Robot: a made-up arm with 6 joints.
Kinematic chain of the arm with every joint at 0, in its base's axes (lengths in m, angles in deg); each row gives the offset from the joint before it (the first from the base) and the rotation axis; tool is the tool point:
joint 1: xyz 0 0 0.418 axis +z
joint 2: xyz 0 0 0 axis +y
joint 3: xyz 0 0 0.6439 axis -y
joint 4: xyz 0 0 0 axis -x
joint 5: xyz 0.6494 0 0 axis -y
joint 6: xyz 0 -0.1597 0 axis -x
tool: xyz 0 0 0
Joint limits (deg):
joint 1: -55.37..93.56
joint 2: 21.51..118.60
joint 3: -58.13..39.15
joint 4: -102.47..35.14
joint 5: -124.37..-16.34
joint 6: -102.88..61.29
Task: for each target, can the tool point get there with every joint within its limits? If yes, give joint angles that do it. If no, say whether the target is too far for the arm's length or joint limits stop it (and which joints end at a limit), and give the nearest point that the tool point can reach.
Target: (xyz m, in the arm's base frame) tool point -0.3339 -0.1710 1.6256
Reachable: no: joint limits stop it (at a limit: joint 1, joint 2, joint 3, joint 4) | nearest point 0.3626 -0.7548 1.3014 | short by 0.965 m
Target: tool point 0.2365 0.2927 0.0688
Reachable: yes | joints 71.97 66.02 -37.58 -32.80 -82.77 33.82
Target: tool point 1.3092 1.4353 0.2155
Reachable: no: too far | nearest point 0.8159 0.8945 0.2918 | short by 0.736 m
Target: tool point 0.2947 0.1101 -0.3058
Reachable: yes | joints 32.03 102.57 -3.45 -66.77 -73.25 28.03
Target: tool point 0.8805 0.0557 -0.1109
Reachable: yes | joints 11.97 82.49 21.77 -36.64 -113.04 -36.84
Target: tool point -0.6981 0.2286 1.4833
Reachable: no: joint limits stop it (at a limit: joint 1, joint 2, joint 3, joint 4) | nearest point -0.0904 0.8983 1.0652 | short by 0.996 m
